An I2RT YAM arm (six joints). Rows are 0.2 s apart.
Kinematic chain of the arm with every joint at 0, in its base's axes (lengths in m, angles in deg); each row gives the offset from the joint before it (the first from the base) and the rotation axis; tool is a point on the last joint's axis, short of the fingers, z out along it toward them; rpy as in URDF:
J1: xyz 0 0 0.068 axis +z
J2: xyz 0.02 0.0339 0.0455 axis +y
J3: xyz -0.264 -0.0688 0 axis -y
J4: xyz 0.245 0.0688 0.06 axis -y
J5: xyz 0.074 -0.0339 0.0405 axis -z
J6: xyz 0.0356 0 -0.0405 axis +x
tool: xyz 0 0 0 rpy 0 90 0
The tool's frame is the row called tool.
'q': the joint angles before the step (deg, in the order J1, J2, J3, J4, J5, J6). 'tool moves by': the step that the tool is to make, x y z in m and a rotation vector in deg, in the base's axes. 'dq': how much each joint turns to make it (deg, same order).
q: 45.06, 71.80, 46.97, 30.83, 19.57, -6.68
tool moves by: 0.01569, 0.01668, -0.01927, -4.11, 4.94, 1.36
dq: -0.02, 5.66, 2.45, -3.42, -1.35, 0.69
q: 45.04, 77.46, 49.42, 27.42, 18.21, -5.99
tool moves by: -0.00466, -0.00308, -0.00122, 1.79, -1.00, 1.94
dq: -0.01, -1.09, -1.91, 2.61, -1.94, 0.59
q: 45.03, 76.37, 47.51, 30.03, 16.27, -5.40
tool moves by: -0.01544, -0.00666, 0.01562, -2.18, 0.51, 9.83
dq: 0.05, -5.04, 0.83, -7.55, -9.79, -1.14
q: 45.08, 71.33, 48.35, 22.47, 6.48, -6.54
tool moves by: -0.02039, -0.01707, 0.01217, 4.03, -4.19, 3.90
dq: -0.01, -6.53, -3.71, 2.99, -3.91, 0.04
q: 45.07, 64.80, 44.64, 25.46, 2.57, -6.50
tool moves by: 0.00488, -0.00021, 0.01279, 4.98, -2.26, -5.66
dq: 0.01, 1.15, 1.41, 4.76, 5.87, 1.13
